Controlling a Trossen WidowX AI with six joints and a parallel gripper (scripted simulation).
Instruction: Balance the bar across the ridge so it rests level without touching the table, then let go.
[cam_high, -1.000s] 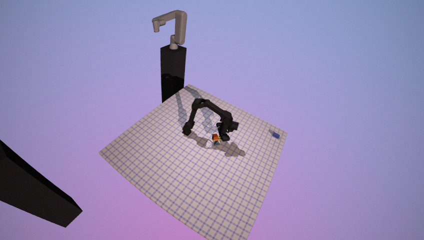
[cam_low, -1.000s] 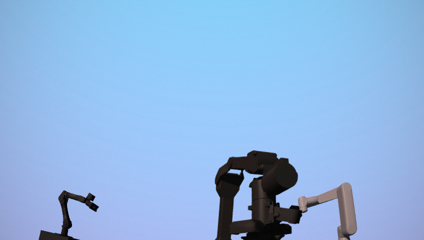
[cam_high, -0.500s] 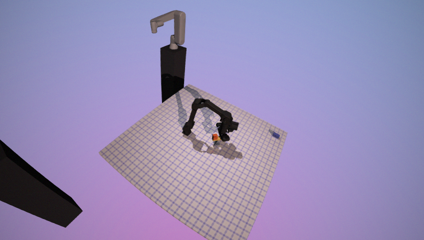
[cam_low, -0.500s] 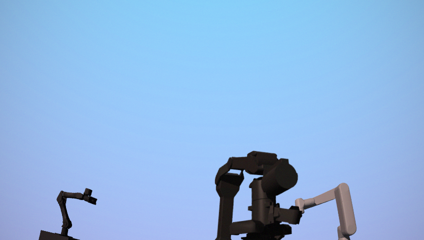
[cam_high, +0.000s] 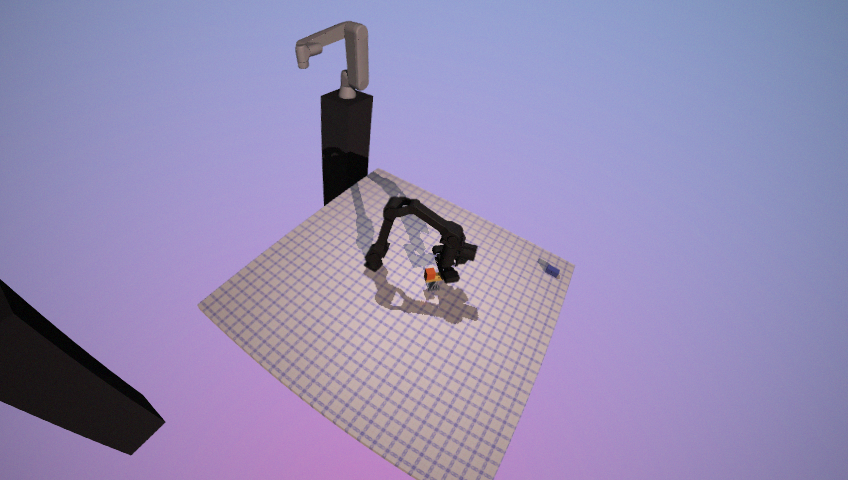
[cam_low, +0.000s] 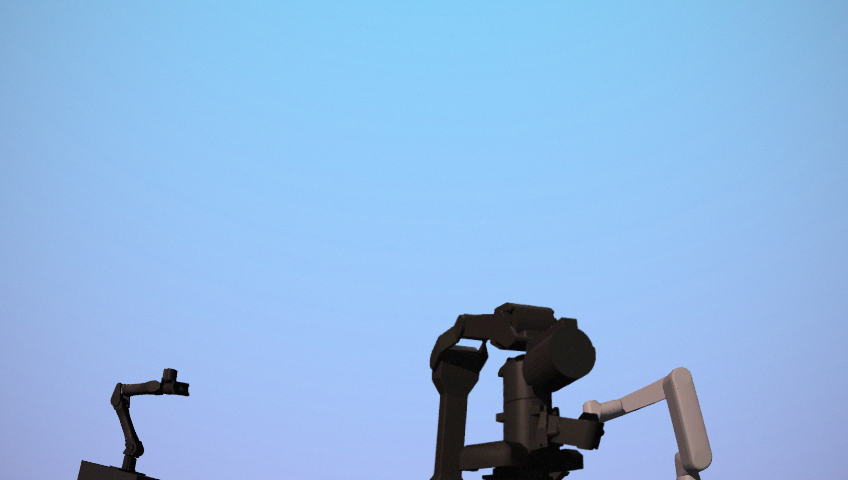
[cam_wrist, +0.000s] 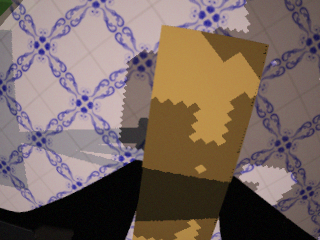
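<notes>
The tan-brown bar lies 2 cm to the right of my gripper tip, 2 cm behind it and 1 cm above it. Also, from my gripper tip: green block (15 cm to the left, 7 cm behind, 5 cm below); then blue block (44 cm ahead, 42 cm to the left, 5 cm below).
</notes>
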